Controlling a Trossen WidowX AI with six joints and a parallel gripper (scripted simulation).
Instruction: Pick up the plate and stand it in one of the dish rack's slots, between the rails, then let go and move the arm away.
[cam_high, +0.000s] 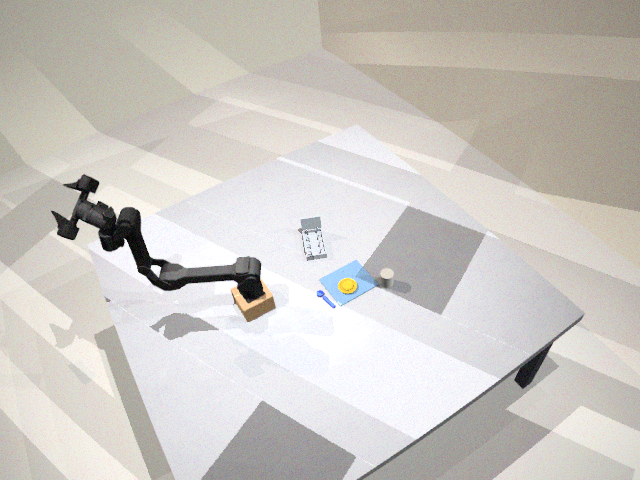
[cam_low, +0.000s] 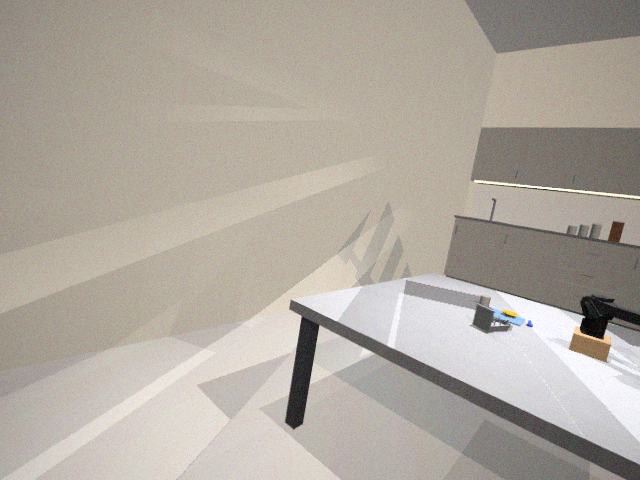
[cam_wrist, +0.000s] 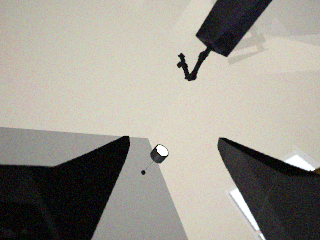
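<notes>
My gripper tip is 66 cm short of the yellow plate, 49 cm to the left of it and 45 cm above it. Also, from my gripper tip: grey dish rack (69 cm ahead, 44 cm below, 26 cm to the right); then cup (78 cm ahead, 55 cm to the right, 44 cm below); then blue spoon (58 cm ahead, 47 cm to the right, 46 cm below).
</notes>
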